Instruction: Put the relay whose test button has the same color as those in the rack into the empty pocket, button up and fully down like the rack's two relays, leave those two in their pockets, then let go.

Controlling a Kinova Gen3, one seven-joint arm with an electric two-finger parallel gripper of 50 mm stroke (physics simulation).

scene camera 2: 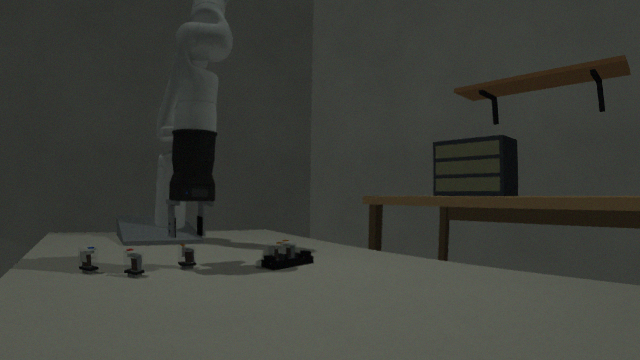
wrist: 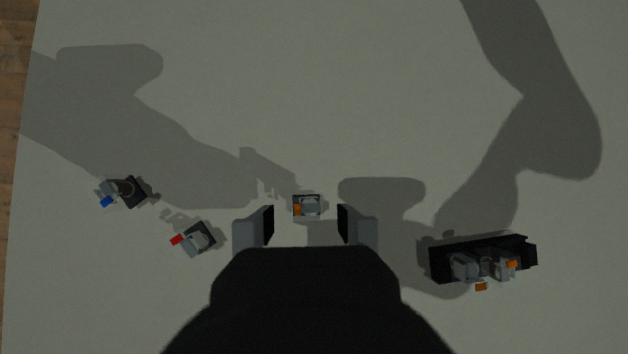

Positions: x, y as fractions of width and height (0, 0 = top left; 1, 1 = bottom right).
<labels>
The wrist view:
gripper: 0.49, 0.61
black rack: 0.70, 0.75
</labels>
